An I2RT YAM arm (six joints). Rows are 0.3 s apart.
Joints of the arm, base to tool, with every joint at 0 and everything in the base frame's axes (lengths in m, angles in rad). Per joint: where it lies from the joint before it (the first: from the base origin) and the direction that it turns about. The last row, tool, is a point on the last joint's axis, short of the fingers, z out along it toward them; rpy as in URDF.
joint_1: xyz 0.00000 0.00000 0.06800 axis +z
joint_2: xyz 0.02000 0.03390 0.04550 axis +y
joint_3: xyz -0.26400 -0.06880 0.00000 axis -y
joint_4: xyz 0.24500 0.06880 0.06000 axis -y
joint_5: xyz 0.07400 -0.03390 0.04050 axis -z
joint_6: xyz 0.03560 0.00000 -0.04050 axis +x
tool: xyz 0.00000 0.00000 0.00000 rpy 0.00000 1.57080 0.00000
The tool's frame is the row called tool.
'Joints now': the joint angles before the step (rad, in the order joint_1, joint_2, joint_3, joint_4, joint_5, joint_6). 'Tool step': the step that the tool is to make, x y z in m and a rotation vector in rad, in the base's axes. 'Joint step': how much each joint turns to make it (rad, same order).
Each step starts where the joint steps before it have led.
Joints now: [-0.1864 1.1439 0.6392 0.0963 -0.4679 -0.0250]
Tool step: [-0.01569 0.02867 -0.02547 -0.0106 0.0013 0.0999]
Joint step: [0.1107 -0.0485 -0.1297 0.0786 0.0142 -0.0061]
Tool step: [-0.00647 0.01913 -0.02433 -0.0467 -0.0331 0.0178]
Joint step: [0.0946 0.0191 -0.1061 0.1542 0.0885 -0.0137]
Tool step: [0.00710 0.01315 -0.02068 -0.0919 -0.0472 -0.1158]
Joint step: [0.0877 0.1118 -0.0526 0.2017 0.2238 -0.0168]
